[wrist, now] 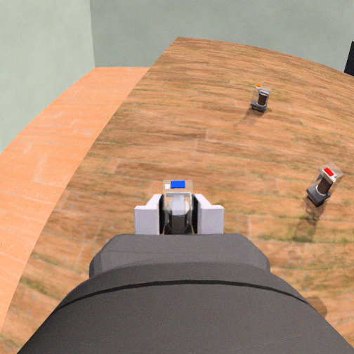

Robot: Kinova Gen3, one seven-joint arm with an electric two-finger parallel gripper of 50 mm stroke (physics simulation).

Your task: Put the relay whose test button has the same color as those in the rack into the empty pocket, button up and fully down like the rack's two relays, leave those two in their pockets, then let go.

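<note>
A relay with a blue test button is between the fingers of my gripper, button end away from the wrist. The gripper is shut on its clear housing, with both dark pads against its sides. A relay with a red button stands on the table at the right. A relay with an orange button stands farther back, right of the middle. The rack, its two relays and the empty pocket do not show in the wrist view. The lower end of the held relay is hidden by the gripper body.
The wooden table spreads beneath the gripper, and its edge runs along the left. An orange floor lies beyond that edge, with pale walls behind. Part of a dark object shows at the upper right edge.
</note>
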